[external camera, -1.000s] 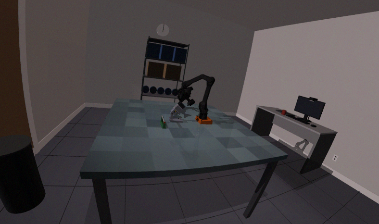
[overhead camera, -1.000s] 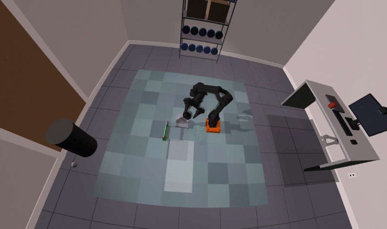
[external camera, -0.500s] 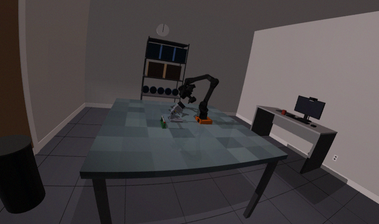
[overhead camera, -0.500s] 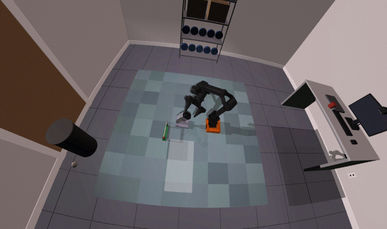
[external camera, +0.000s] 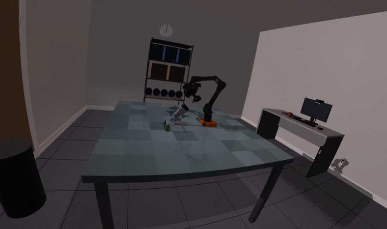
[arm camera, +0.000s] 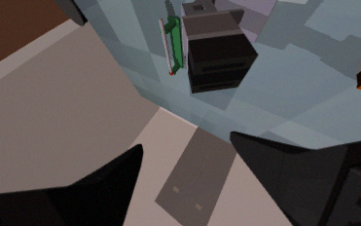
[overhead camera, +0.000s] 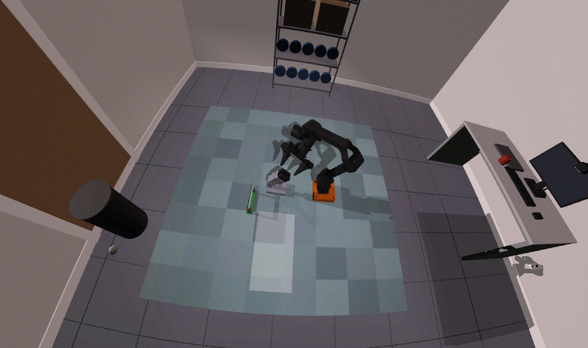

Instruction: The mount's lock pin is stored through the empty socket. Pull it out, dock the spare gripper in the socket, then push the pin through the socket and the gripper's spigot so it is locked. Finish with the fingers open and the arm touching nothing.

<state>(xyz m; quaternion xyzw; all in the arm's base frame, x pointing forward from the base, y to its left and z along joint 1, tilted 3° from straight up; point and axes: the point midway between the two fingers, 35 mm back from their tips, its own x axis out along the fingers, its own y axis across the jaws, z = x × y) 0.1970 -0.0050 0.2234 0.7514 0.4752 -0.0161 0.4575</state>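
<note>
My gripper tip is 18 cm short of the green bracket, 7 cm to the right of it and 21 cm above it. Round my gripper tip: grey mount 5 cm ahead, 3 cm to the right, 18 cm below; spare gripper 3 cm ahead, 3 cm to the right, 11 cm below.
</note>
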